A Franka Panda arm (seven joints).
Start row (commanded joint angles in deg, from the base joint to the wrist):
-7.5 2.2 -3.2 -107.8 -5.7 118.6 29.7
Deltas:
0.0 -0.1 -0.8 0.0 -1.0 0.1 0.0
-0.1 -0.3 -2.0 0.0 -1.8 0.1 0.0
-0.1 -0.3 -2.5 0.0 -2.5 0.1 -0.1
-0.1 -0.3 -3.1 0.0 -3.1 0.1 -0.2
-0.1 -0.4 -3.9 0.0 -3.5 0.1 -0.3
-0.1 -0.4 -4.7 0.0 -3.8 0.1 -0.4
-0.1 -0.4 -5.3 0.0 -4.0 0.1 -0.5
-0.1 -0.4 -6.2 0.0 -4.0 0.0 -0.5
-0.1 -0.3 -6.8 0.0 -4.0 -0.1 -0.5
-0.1 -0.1 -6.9 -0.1 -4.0 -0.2 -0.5
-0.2 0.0 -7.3 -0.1 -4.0 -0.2 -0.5
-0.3 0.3 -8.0 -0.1 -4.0 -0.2 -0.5
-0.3 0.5 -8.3 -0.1 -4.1 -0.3 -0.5
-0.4 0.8 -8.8 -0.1 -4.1 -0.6 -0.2
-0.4 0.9 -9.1 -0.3 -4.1 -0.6 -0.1
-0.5 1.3 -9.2 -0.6 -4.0 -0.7 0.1
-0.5 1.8 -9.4 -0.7 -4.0 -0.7 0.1
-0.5 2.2 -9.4 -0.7 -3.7 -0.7 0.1
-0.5 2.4 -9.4 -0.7 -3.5 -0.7 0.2
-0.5 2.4 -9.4 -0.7 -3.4 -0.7 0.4
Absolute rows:
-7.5 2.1 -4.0 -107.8 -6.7 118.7 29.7
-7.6 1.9 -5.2 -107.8 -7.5 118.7 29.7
-7.6 1.9 -5.7 -107.8 -8.2 118.7 29.6
-7.6 1.9 -6.3 -107.8 -8.8 118.7 29.5
-7.6 1.8 -7.1 -107.8 -9.2 118.7 29.4
-7.6 1.8 -7.9 -107.8 -9.5 118.7 29.3
-7.6 1.8 -8.5 -107.8 -9.7 118.7 29.2
-7.6 1.8 -9.4 -107.8 -9.7 118.6 29.2
-7.6 1.9 -10.0 -107.8 -9.7 118.5 29.2
-7.6 2.1 -10.1 -107.9 -9.7 118.4 29.2
-7.7 2.2 -10.5 -107.9 -9.7 118.4 29.2
-7.8 2.5 -11.2 -107.9 -9.7 118.4 29.2
-7.8 2.7 -11.5 -107.9 -9.8 118.3 29.2
-7.9 3.0 -12.0 -107.9 -9.8 118.0 29.5
-7.9 3.1 -12.3 -108.1 -9.8 118.0 29.6
-8.0 3.5 -12.4 -108.4 -9.7 117.9 29.8
-8.0 4.0 -12.6 -108.5 -9.7 117.9 29.8
-8.0 4.4 -12.6 -108.5 -9.4 117.9 29.8
-8.0 4.6 -12.6 -108.5 -9.2 117.9 29.9
-8.0 4.6 -12.6 -108.5 -9.1 117.9 30.1

